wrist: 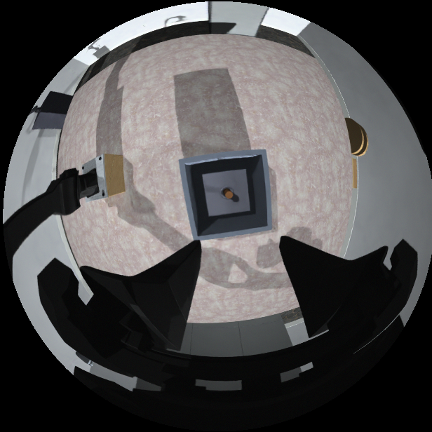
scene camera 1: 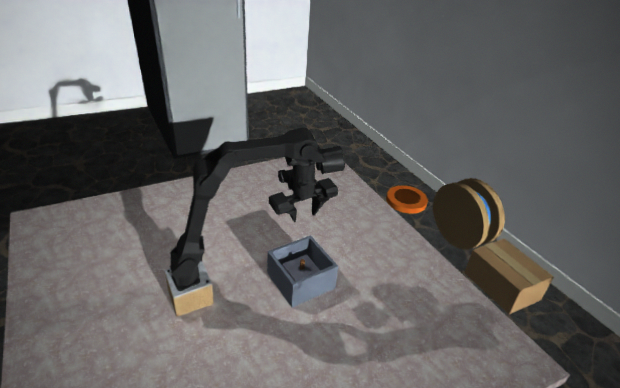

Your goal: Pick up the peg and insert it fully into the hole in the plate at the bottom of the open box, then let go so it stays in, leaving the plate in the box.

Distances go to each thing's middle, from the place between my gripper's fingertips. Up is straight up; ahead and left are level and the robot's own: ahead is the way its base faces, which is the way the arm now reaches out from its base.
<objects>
My gripper is now 1 cm short of the blue-grey box (scene camera 1: 302,290), 1 cm to the right of it and 22 cm above it. Also, from my hand: grey plate (wrist: 217,203) 1 cm ahead, 1 cm to the left, 23 cm below.
</objects>
